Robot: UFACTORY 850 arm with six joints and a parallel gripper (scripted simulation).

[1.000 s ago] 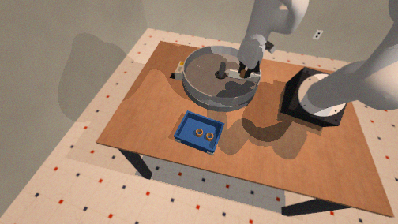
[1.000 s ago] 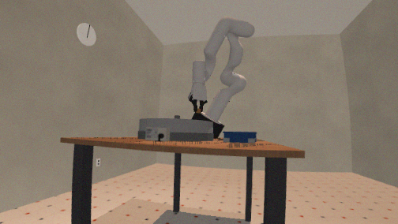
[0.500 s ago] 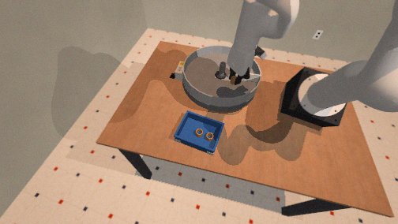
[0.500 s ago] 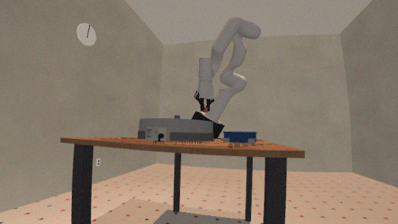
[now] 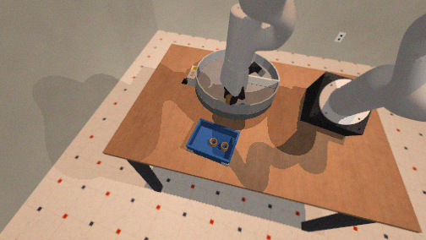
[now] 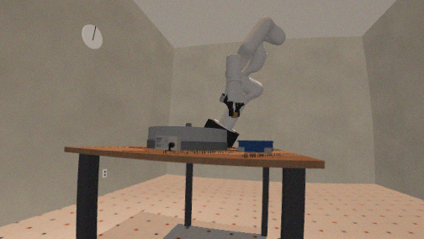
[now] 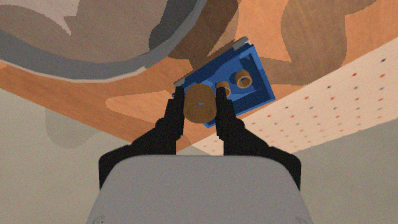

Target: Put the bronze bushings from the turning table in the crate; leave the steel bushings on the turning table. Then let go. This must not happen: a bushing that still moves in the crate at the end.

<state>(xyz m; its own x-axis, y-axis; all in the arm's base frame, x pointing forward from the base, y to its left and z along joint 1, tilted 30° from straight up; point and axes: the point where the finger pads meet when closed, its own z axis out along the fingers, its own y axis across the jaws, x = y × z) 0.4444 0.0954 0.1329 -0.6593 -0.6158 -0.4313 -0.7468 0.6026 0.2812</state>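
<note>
Now: hand 170 mm above the blue crate, 120 mm to the right of it and 30 mm short of it. Also, from my hand: grey turning table 250 mm to the right, 140 mm below, 10 mm ahead.
</note>
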